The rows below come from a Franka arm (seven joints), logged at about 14 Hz.
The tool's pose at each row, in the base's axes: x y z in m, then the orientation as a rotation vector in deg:
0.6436 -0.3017 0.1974 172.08 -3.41 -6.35
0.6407 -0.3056 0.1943 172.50 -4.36 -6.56
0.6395 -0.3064 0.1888 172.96 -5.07 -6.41
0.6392 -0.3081 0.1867 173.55 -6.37 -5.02
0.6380 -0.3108 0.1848 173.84 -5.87 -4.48
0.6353 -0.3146 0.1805 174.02 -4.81 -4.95
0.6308 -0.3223 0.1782 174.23 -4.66 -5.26
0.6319 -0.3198 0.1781 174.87 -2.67 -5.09
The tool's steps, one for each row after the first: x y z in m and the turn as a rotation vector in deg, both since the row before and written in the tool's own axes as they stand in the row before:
-0.0025 0.0035 0.0038 0.47 -0.18 0.60
-0.0008 0.0001 0.0056 0.49 0.07 0.45
0.0000 0.0014 0.0023 0.64 0.86 0.88
-0.0009 0.0025 0.0022 0.26 0.37 -0.32
-0.0022 0.0035 0.0048 0.13 -0.27 -0.72
-0.0039 0.0076 0.0033 0.21 -0.20 -0.12
0.0010 -0.0025 -0.0002 0.56 0.17 -1.32

